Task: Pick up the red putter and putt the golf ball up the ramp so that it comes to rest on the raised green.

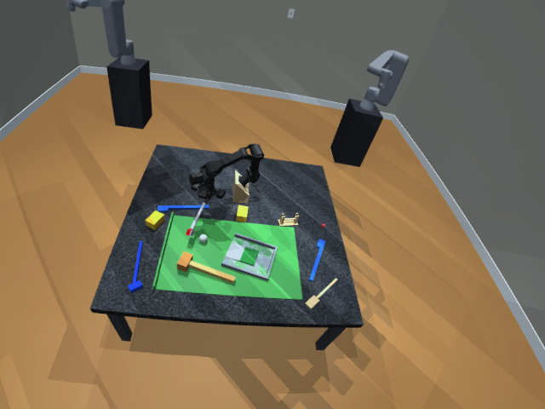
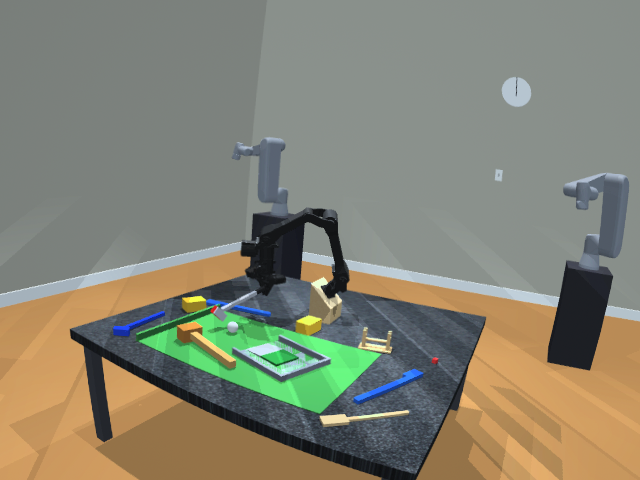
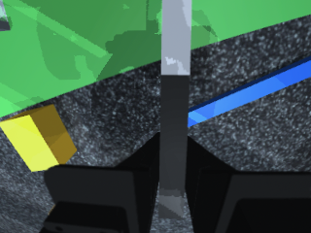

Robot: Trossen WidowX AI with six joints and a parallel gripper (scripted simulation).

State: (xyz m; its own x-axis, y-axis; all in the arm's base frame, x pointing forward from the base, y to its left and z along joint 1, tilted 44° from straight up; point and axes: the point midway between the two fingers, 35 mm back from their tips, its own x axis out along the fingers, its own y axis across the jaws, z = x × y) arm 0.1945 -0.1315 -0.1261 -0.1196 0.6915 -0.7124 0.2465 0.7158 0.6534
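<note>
The red putter lies 12 cm ahead of my gripper tip and 3 cm to the right of it. The rest, counted from my gripper tip: wooden rack (50 cm to the left, 6 cm below); then white golf ball (22 cm ahead, 8 cm below, 1 cm to the left); then red cube (72 cm to the left, 9 cm below, 1 cm behind).
</note>
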